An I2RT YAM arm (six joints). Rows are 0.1 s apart.
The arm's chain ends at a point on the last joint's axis. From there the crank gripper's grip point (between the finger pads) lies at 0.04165 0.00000 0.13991 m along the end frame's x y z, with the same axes.
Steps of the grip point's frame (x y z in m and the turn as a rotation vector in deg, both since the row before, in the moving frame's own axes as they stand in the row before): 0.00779 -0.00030 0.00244 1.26 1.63 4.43; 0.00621 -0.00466 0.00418 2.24 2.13 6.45; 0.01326 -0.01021 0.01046 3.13 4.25 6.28; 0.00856 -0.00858 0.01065 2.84 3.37 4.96; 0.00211 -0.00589 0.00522 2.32 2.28 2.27
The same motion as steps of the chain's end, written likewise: 0.00384 -0.00061 0.00368 1.26 1.63 4.43; 0.00101 -0.00420 0.00584 2.24 2.13 6.45; 0.00286 -0.00779 0.01401 3.13 4.25 6.28; 0.00028 -0.00567 0.01342 2.84 3.37 4.96; -0.00350 -0.00202 0.00707 2.32 2.28 2.27
